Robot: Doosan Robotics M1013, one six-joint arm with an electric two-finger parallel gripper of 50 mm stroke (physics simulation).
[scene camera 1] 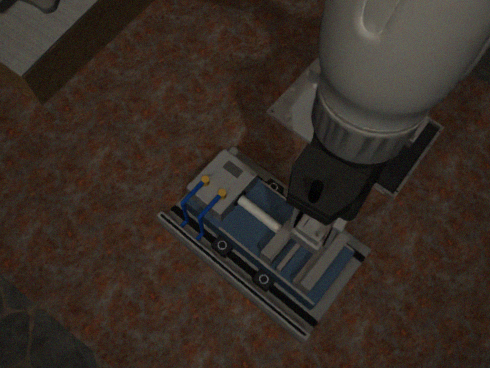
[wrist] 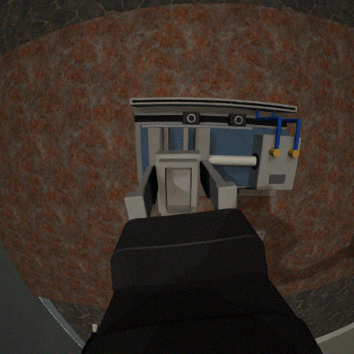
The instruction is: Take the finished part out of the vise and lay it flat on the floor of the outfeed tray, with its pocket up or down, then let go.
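Places are measured from the arm's base along level axes (x ahead, y left, z up), in centimetres.
Pixels of known places: gripper, fingertip midpoint: [scene camera 1: 312, 230].
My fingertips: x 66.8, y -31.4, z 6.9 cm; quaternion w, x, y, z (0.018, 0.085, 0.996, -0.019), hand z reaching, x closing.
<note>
Behind a point stands the place of what it marks.
The finished part [scene camera 1: 311, 232] {x 66.7, y -31.9, z 7.2 cm} [wrist: 178, 187] is a pale grey block with a rectangular pocket facing up toward the wrist camera. My gripper [scene camera 1: 315, 229] {x 66.8, y -31.4, z 6.9 cm} [wrist: 178, 173] is shut on it, with one finger on each side, and holds it roughly level above the vise. The vise [scene camera 1: 341, 292] {x 75.0, y -32.9, z -9.7 cm} [wrist: 280, 175] has a blue bed, pale jaws, a white rod and a grey end block. In the wrist view, the part covers part of the jaws and the space between them. A brown-walled tray [scene camera 1: 82, 50] {x 13.6, y -9.5, z -8.0 cm} with a pale floor shows at the top left; I cannot tell for certain that it is the outfeed tray.
Two blue bent pipes [scene camera 1: 192, 197] {x 48.0, y -29.7, z -4.5 cm} [wrist: 278, 134] with yellow ends rise from the vise's end block. A pale plate [scene camera 1: 298, 111] {x 56.9, y -3.5, z -10.9 cm} with a dark section shows partly behind the arm. A dark object [scene camera 1: 42, 4] {x 7.4, y -8.6, z 0.7 cm} shows at the tray's top edge.
</note>
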